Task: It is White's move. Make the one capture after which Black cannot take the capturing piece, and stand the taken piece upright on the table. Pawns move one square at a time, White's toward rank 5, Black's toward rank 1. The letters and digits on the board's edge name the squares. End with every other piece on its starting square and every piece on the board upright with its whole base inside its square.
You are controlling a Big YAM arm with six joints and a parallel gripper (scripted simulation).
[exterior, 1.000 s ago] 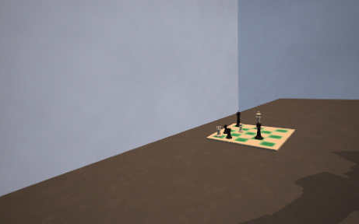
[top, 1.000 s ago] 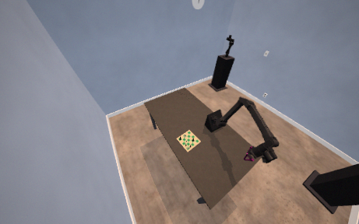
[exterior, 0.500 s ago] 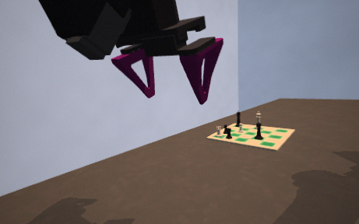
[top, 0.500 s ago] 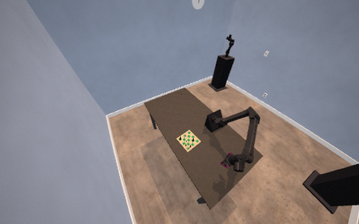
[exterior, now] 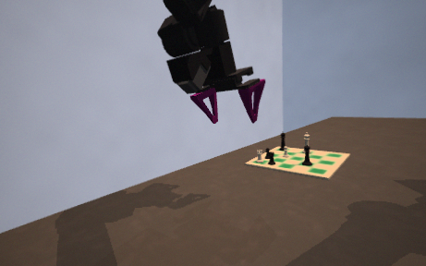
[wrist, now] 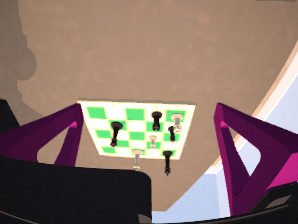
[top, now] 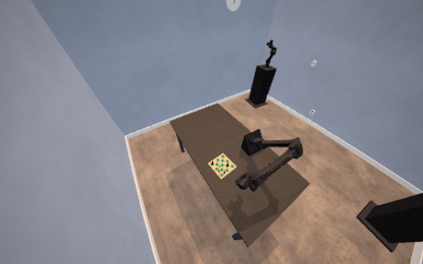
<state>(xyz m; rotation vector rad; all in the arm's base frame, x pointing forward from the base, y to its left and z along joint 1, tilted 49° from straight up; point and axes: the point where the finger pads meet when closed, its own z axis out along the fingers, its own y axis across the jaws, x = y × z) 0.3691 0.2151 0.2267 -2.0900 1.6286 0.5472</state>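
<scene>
The white pawn lies 26 cm to the right of my hand, 14 cm below it and 6 cm ahead of it. Round my hand: tall white piece (34 cm to the right, 12 cm below, 4 cm ahead); chessboard (26 cm to the right, 15 cm below, 2 cm ahead); tall black piece (32 cm to the right, 12 cm below, 11 cm ahead).
</scene>
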